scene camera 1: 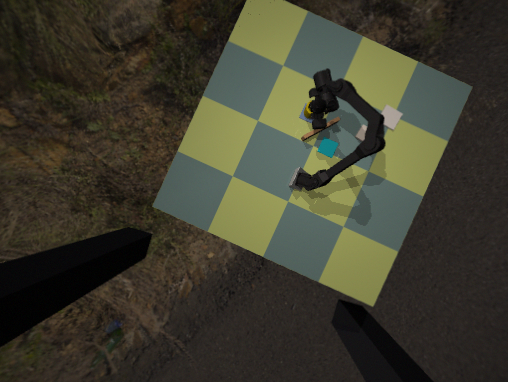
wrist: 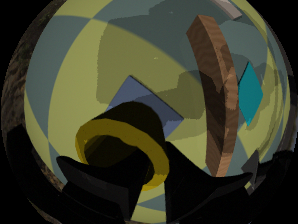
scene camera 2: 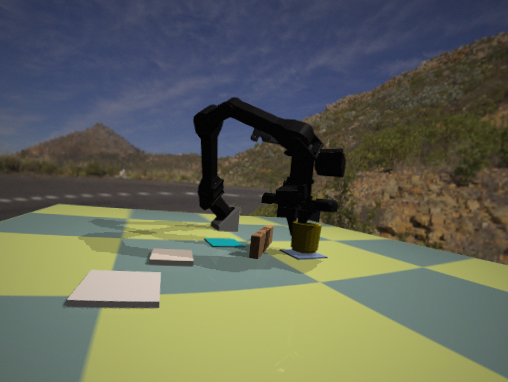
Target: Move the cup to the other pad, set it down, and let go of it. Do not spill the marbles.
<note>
I see my gripper [scene camera 2: 294, 236], a blue-grey pad [wrist: 132, 89], a teal pad [wrist: 250, 94] and a brown wooden bar [wrist: 219, 83].
My gripper is seen too in the wrist view [wrist: 158, 144].
</note>
